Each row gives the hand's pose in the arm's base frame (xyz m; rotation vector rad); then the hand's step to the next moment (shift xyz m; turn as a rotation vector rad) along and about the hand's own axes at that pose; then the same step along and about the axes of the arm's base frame.
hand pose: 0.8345 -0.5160 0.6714 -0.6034 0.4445 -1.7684
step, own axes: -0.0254 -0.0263 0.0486 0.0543 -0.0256 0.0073
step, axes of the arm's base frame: 0.0146 0.0320 0.0496 -0.0266 -0.0453 0.0300
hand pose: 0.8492 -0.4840 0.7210 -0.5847 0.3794 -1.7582
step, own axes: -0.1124 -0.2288 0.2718 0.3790 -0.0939 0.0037
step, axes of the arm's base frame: -0.0074 0.1814 0.3254 -0.1449 -0.3405 0.1247
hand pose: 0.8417 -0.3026 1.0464 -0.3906 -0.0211 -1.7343
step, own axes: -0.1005 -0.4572 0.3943 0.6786 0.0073 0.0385
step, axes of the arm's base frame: -0.3258 0.2798 0.4361 -0.0835 -0.6384 0.2180
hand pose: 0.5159 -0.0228 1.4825 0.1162 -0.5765 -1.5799
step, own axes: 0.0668 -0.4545 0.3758 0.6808 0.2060 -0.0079
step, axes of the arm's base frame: -0.5732 0.0375 0.1492 0.1151 -0.6508 0.2631
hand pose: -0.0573 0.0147 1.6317 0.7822 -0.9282 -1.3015
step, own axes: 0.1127 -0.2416 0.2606 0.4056 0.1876 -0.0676
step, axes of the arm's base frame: -0.3372 -0.1331 -0.0871 0.1535 -0.3818 0.1870
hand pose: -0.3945 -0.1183 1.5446 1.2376 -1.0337 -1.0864
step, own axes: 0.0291 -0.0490 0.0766 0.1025 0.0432 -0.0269
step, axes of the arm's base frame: -0.0725 -0.0439 -0.0439 0.0482 -0.0947 0.0424
